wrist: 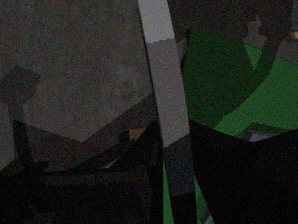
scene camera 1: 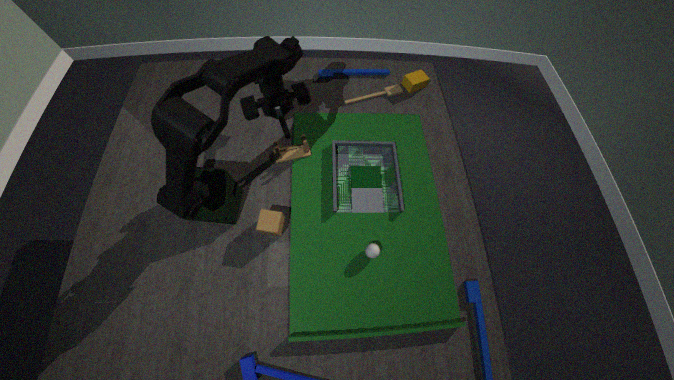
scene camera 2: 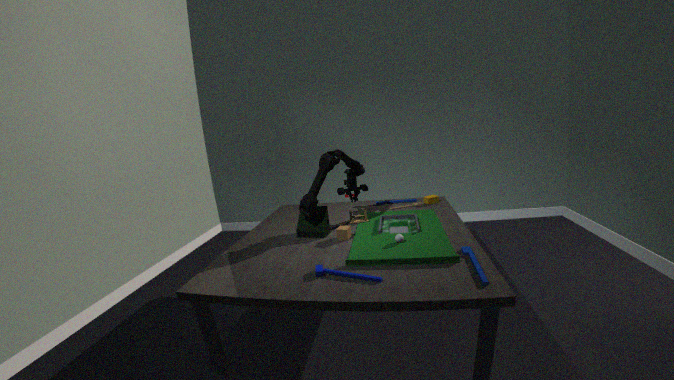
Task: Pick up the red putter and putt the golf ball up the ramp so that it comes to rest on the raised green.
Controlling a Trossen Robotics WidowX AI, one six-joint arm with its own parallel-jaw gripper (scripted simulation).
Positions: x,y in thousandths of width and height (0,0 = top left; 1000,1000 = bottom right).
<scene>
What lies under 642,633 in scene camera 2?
A green mat.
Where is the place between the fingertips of the gripper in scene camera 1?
At 415,309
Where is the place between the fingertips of the gripper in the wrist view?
At 562,551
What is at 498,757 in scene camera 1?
A green mat.
</scene>
